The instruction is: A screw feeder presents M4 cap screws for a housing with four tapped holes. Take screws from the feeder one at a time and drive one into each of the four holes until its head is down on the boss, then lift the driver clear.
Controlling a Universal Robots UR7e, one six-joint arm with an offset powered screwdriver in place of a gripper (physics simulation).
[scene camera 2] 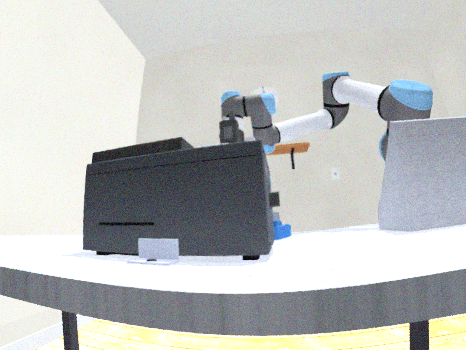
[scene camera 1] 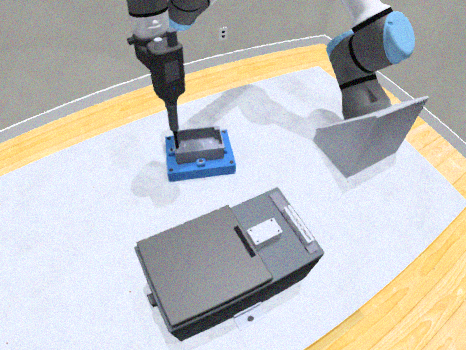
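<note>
My screwdriver [scene camera 1: 176, 145] points down with its thin dark bit at the left end of the open grey housing [scene camera 1: 200, 154], by a left corner boss. In the scene camera 2 view the driver's upper body [scene camera 2: 230, 131] shows above the feeder and its tip is hidden. Whether a screw is on the bit is too small to tell. The housing sits in the blue fixture [scene camera 1: 202, 173] [scene camera 2: 283, 230]. Screw heads in its corner holes cannot be made out. The dark box-shaped screw feeder [scene camera 1: 200, 265] [scene camera 2: 175, 200] stands nearer the camera, with a white block [scene camera 1: 265, 232] on top.
A grey slanted panel [scene camera 1: 372, 137] [scene camera 2: 425, 175] stands to the right, in front of the arm's base. A small bracket [scene camera 1: 247, 316] [scene camera 2: 158, 248] sits beside the feeder. The arm [scene camera 1: 360, 55] [scene camera 2: 305, 125] reaches over the table.
</note>
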